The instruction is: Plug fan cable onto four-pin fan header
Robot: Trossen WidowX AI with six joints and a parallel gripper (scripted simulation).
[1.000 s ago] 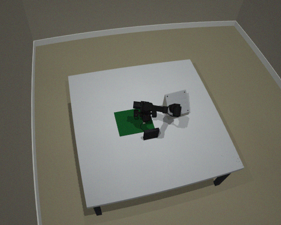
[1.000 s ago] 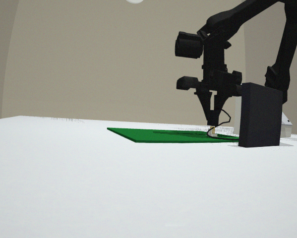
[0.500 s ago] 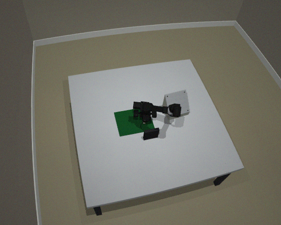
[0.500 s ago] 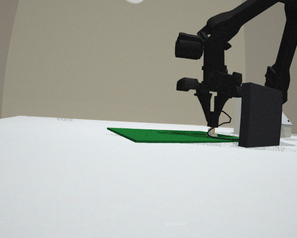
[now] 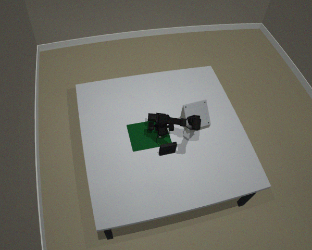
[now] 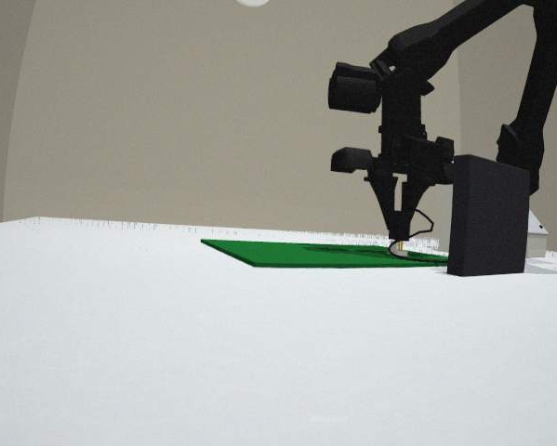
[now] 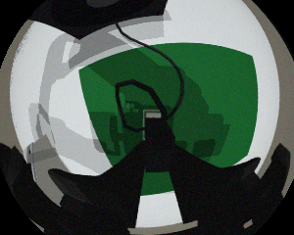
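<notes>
Right now the header is 40 mm below my gripper tip and 10 mm to the left of it. Round my gripper tip: black fan: 160 mm to the left, 20 mm above, 10 mm ahead; black plug: 10 mm to the left, 10 mm above; green board: 80 mm ahead, 50 mm below, 30 mm to the right.
</notes>
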